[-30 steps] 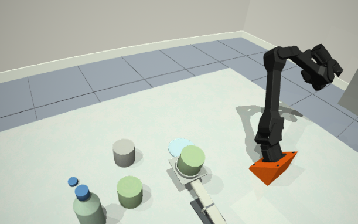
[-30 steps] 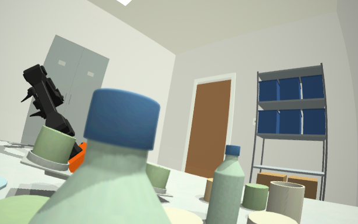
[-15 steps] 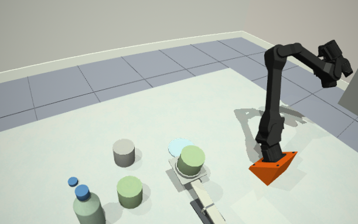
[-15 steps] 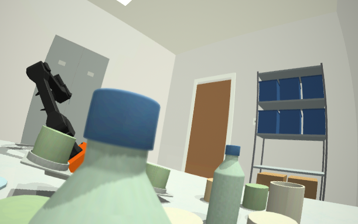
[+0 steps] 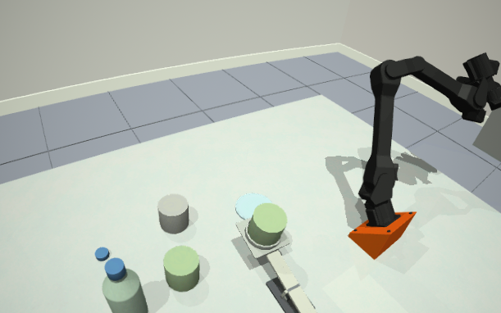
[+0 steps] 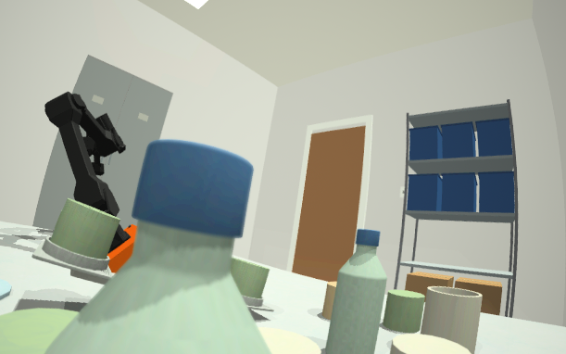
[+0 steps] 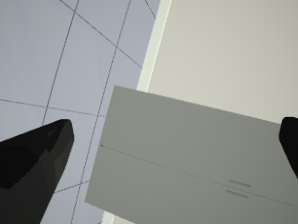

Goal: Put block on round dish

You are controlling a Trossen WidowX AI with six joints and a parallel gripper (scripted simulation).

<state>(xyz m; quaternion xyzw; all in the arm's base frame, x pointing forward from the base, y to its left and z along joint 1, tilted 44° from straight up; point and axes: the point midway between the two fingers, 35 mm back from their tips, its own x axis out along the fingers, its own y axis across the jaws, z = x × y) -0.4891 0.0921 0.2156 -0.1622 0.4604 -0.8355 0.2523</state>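
Now: the pale grey block 82 cm ahead of my gripper tip, 25 cm below it and 24 cm to the left of it. Also, from my gripper tip: grey cup: 93 cm ahead, 25 cm below, 20 cm to the right; blue cap: 112 cm ahead, 28 cm below, 17 cm to the right; pale blue round dish: 73 cm ahead, 28 cm below, 14 cm to the right.
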